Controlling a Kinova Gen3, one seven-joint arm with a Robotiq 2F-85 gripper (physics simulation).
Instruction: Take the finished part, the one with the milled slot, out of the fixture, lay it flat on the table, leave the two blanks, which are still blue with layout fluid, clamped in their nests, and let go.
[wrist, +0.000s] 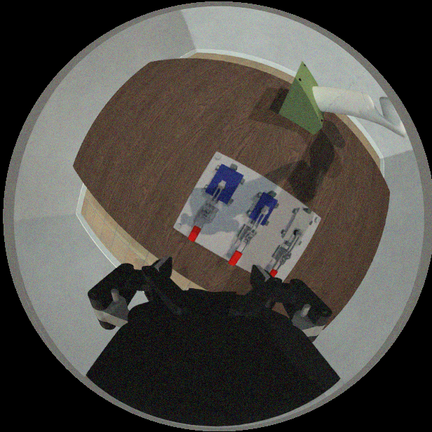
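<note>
The fixture, a light grey plate, lies on the brown table beyond my fingertips, turned at an angle. Its left nest holds a larger blue blank, and its middle nest a smaller blue blank; a toggle clamp arm reaches over each. In the right nest, a pale grey part is hard to tell from the plate; its slot is unclear, and a clamp with a dark tip reaches over it. My gripper is open and empty, above the near side of the fixture and apart from it.
Red clamp handles point towards me; the right one is near my right finger. A green plate with a white arm-like tube stands at the upper right. The brown table extends around the fixture; shadows fall across both.
</note>
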